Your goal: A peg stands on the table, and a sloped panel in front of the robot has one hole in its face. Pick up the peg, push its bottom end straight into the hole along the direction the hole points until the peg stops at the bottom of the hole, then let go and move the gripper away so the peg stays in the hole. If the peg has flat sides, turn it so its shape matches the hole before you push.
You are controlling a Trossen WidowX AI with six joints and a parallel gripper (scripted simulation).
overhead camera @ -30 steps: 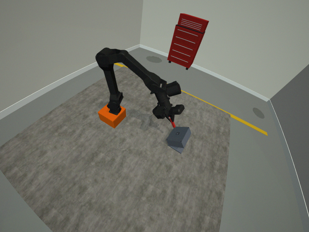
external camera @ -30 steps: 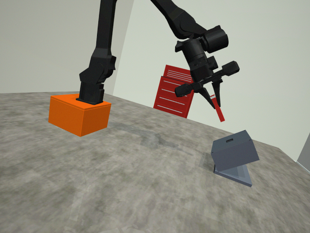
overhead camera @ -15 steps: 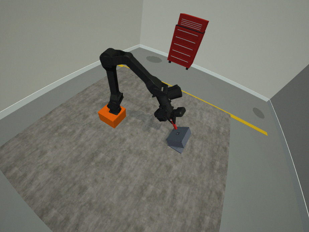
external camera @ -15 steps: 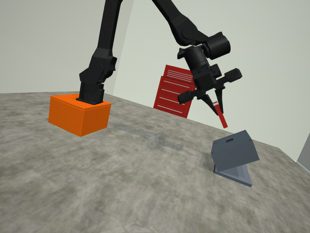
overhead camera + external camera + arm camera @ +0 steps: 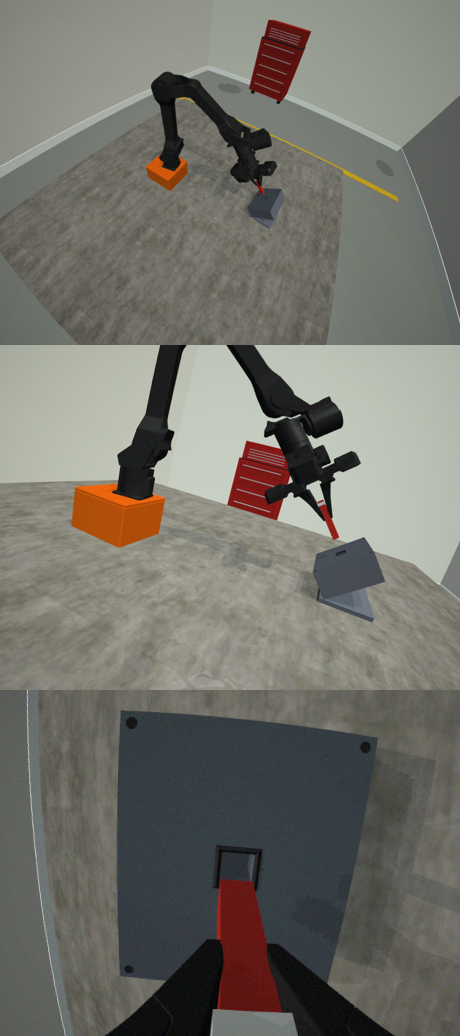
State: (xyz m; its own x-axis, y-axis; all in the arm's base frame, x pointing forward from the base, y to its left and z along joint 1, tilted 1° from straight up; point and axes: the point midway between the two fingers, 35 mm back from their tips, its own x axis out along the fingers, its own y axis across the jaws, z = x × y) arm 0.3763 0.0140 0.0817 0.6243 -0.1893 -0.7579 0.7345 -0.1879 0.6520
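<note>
Now: gripper tip 6 cm short of the grey sloped panel block, 2 cm to the left of it and 8 cm above it. From my gripper tip the other things lie so: red square peg 1 cm behind, 1 cm above.
</note>
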